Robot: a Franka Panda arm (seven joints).
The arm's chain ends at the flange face. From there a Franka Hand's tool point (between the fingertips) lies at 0.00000 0.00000 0.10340 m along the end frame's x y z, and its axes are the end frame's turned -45 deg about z.
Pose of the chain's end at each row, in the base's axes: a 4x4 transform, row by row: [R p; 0 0 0 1], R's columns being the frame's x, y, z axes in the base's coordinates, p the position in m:
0.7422 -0.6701 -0.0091 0.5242; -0.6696 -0.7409 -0.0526 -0.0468; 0.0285 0.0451 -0.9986 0.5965; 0 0 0 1
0.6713 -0.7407 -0.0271 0.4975; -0.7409 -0.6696 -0.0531 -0.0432; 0.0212 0.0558 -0.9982 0.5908; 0 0 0 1
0.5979 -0.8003 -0.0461 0.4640; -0.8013 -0.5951 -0.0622 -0.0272; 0.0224 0.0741 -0.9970 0.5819; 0 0 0 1
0.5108 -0.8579 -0.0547 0.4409; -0.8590 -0.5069 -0.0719 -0.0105; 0.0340 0.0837 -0.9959 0.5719; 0 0 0 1
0.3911 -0.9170 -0.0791 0.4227; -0.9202 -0.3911 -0.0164 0.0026; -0.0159 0.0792 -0.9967 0.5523; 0 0 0 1
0.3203 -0.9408 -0.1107 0.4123; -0.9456 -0.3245 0.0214 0.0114; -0.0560 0.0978 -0.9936 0.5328; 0 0 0 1
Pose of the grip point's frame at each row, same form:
0.9986 0.0510 -0.0091 0.5233; 0.0504 -0.9974 -0.0526 -0.0522; -0.0117 0.0520 -0.9986 0.4932; 0 0 0 1
0.9984 -0.0491 -0.0271 0.4947; -0.0504 -0.9974 -0.0531 -0.0487; -0.0245 0.0544 -0.9982 0.4876; 0 0 0 1
0.9887 -0.1431 -0.0461 0.4592; -0.1458 -0.9874 -0.0622 -0.0336; -0.0366 0.0682 -0.9970 0.4788; 0 0 0 1
0.9678 -0.2454 -0.0547 0.4352; -0.2490 -0.9658 -0.0719 -0.0179; -0.0351 0.0832 -0.9959 0.4689; 0 0 0 1
0.9250 -0.3719 -0.0791 0.4145; -0.3741 -0.9272 -0.0164 0.0009; -0.0672 0.0448 -0.9967 0.4492; 0 0 0 1
0.8917 -0.4388 -0.1107 0.4009; -0.4392 -0.8981 0.0214 0.0136; -0.1088 0.0296 -0.9936 0.4301; 0 0 0 1

